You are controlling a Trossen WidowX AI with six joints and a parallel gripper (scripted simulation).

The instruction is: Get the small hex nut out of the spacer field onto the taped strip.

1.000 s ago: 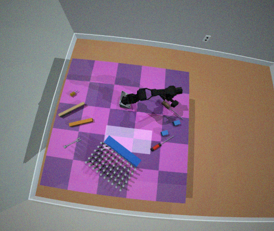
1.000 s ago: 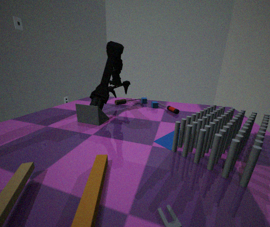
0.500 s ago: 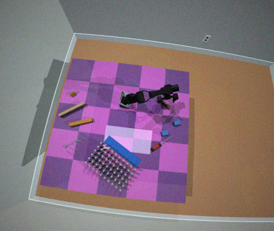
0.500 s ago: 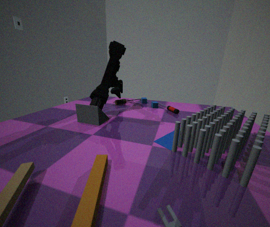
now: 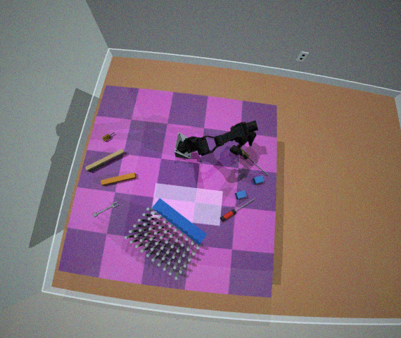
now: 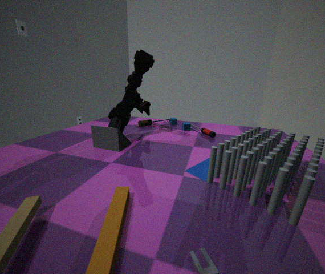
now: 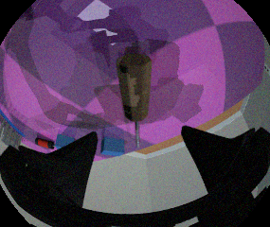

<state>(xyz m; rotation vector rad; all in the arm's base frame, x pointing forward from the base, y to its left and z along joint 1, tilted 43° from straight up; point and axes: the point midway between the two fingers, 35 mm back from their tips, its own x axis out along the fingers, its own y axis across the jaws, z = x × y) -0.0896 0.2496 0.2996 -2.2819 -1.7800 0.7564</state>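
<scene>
Right now my gripper tip is 90 mm to the right of the hook tool, 60 mm above it and 50 mm short of it. The rest, counted from my gripper tip: yellow tool (920 mm to the right, 130 mm ahead, 60 mm below); orange bar (740 mm to the right, 380 mm ahead, 60 mm below); blue taped strip (530 mm ahead, 300 mm to the right, 80 mm below).
</scene>
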